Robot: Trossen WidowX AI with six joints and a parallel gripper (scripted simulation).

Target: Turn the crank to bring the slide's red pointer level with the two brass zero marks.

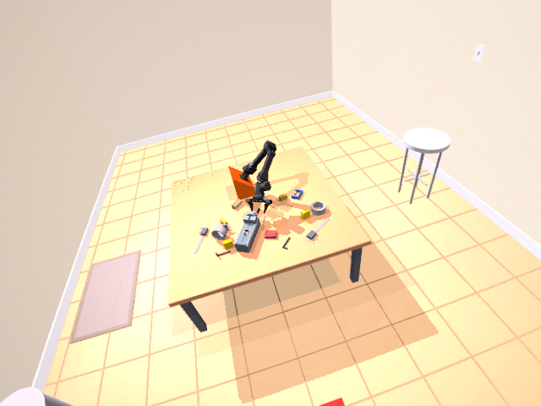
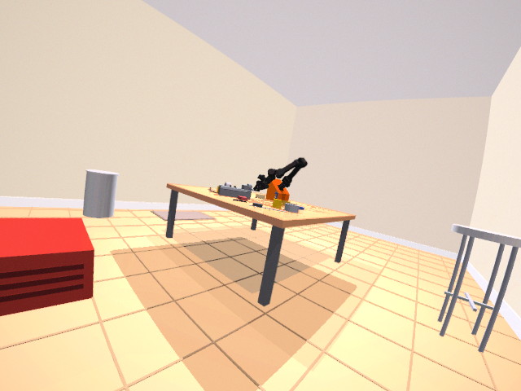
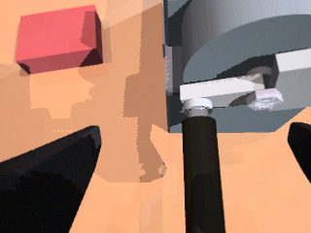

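The dark crank handle lies 2 cm behind my gripper tip and 1 cm to the left of it. Round my gripper tip: red pointer 16 cm ahead, 13 cm to the right; then red block 16 cm ahead, 4 cm to the left, 7 cm below.
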